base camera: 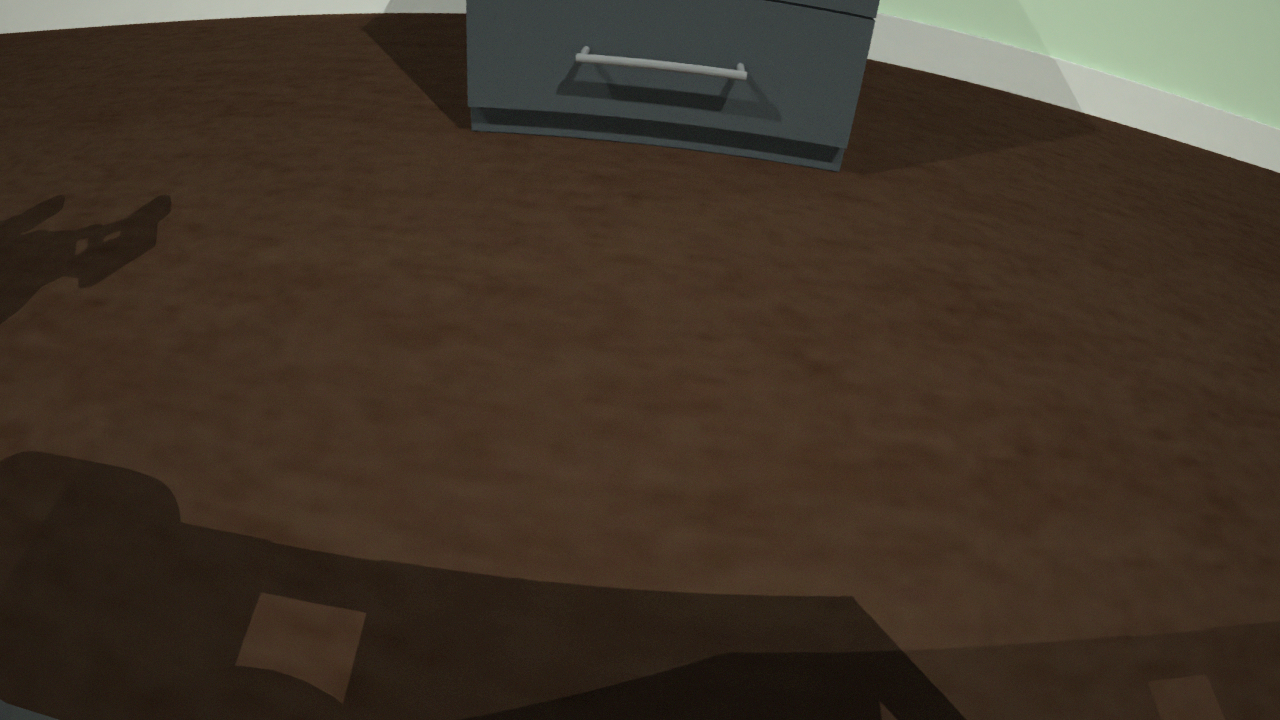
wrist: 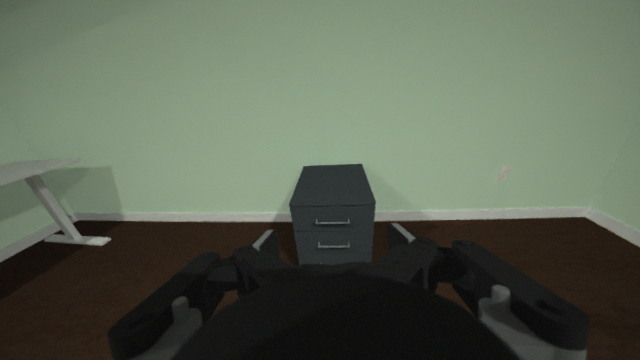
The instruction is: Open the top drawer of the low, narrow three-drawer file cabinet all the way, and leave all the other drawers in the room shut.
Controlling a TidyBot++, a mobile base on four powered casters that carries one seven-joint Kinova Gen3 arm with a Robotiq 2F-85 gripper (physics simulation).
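Places are measured from the arm's base along level axes (x ahead, y right, z down), in metres.
Pixels of known places: gripper, fingertip midpoint: [wrist: 332,238].
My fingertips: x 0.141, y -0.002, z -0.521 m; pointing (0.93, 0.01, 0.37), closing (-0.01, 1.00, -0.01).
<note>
Ahead of a thing's pixels: the offset from my fingertips to its middle. "pt": to the spot under its first point. Level surfaces: height alone.
The low dark blue-grey file cabinet [base camera: 519,62] [wrist: 334,185] stands against the wall, straight ahead in the wrist view. Its top drawer @(pt dy -0.098, dx +0.699, dz +0.448 m) [wrist: 310,212] is shut, with a silver bar handle @(pt dy +0.009, dx +0.660, dz +0.487 m) [wrist: 332,222]. The middle drawer below is shut too, with its own handle @(pt dy +0.014, dx +0.691, dz +0.667 m) [wrist: 334,245]. The bottom drawer's handle @(pt dy +0.010, dx +0.658, dz +0.800 m) [base camera: 662,65] shows in the base camera view; that drawer is shut. In the wrist view the gripper's body hides the cabinet's lowest part. My gripper [wrist: 332,238] is open and empty, its fingertips apart on either side of the cabinet's image and some distance in front of it.
A white desk [wrist: 55,210] stands at the far left in the wrist view. A pale green wall [wrist: 200,125] with a white baseboard [wrist: 200,217] runs behind the cabinet. A wall outlet @(dy +1.288, dx +1.162, dz +0.518 m) [wrist: 503,173] is to the right. The arm's shadow falls on the brown floor @(dz +0.918 m) [base camera: 671,358].
</note>
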